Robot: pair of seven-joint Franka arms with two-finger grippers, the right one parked.
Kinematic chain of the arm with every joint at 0, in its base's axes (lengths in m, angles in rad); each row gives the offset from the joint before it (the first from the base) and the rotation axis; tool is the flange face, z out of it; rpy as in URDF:
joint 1: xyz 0 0 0.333 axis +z
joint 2: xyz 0 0 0 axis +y
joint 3: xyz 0 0 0.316 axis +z
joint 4: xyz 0.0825 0 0 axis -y
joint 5: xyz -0.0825 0 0.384 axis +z
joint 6: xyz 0 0 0 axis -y
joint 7: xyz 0.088 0 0 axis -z
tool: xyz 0 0 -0.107 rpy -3.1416 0 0
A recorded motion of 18 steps. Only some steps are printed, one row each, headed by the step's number.
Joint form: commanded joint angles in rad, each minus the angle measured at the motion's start. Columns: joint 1, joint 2, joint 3, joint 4, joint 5, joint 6, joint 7.
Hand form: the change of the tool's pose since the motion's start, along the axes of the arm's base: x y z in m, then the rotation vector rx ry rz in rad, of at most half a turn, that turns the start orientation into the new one. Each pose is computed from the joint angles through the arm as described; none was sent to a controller.
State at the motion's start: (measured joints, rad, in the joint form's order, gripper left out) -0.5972 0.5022 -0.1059 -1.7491 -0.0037 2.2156 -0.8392
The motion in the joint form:
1: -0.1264 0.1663 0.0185 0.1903 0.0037 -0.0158 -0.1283
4: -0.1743 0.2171 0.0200 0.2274 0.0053 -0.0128 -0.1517
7: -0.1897 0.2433 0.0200 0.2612 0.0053 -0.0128 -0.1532
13: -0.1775 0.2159 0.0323 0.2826 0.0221 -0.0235 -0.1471
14: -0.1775 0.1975 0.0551 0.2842 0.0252 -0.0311 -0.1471
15: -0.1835 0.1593 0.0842 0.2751 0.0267 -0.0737 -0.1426
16: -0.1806 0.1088 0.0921 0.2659 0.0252 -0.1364 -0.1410
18: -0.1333 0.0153 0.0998 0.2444 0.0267 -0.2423 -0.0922
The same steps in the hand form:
1: -0.0179 -0.0801 -0.0315 0.0020 -0.0030 0.0240
4: -0.0372 -0.1064 -0.0507 0.0104 0.0054 0.0018
7: -0.0403 -0.1183 -0.0545 0.0037 0.0016 -0.0101
13: -0.0227 -0.1121 -0.0267 -0.0090 -0.0414 -0.0041
14: -0.0121 -0.1034 -0.0140 -0.0048 -0.0629 0.0111
15: -0.0060 -0.0910 0.0052 0.0203 -0.0687 0.0212
16: -0.0064 -0.0810 0.0314 0.0394 -0.0572 0.0293
18: 0.0076 -0.0419 0.0780 0.0680 -0.0365 0.0338

